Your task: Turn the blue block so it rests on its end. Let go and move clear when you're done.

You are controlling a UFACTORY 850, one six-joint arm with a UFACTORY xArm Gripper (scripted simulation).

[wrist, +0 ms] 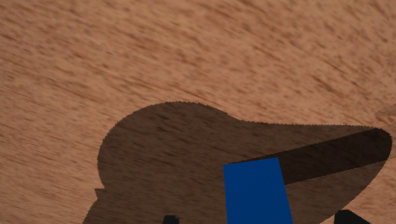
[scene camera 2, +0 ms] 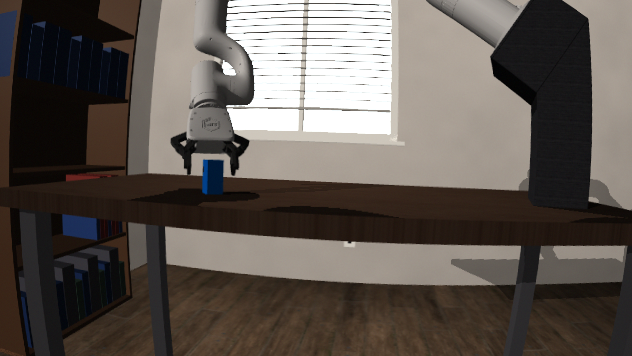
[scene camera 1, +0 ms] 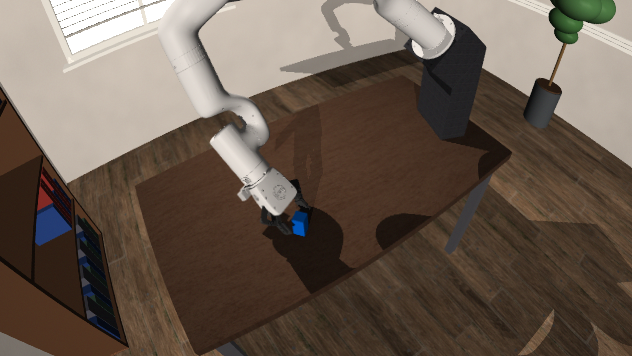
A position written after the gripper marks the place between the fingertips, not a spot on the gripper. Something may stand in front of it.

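Observation:
The gripper (scene camera 2: 211, 171) (scene camera 1: 298, 221) is in view, and so is a blue block (scene camera 2: 213, 170).

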